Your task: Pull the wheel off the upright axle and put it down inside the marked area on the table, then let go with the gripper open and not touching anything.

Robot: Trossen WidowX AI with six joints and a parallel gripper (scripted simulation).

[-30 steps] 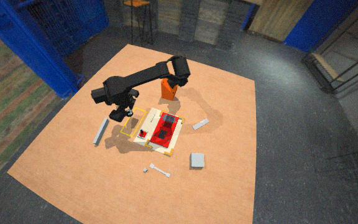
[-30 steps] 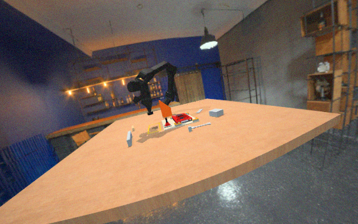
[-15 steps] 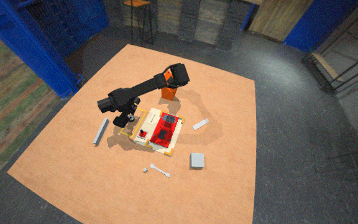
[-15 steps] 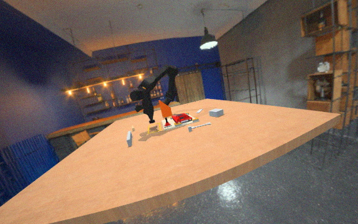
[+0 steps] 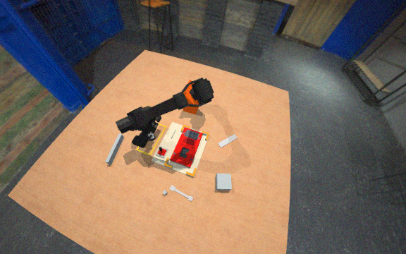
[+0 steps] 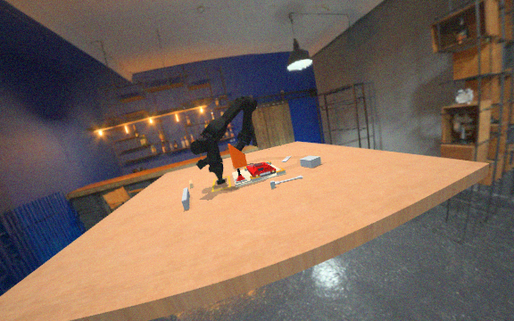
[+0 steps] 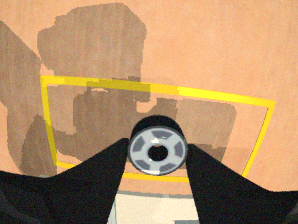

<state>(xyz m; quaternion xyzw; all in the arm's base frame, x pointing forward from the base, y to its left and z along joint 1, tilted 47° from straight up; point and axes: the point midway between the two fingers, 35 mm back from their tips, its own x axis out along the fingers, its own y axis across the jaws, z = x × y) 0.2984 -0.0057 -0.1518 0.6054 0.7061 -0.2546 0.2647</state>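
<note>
My gripper tip is now right at the wheel. From my gripper tip the other things lie so: grey cube (7 cm ahead, 44 cm to the left, 1 cm above); wooden peg (7 cm behind, 17 cm to the right).
</note>
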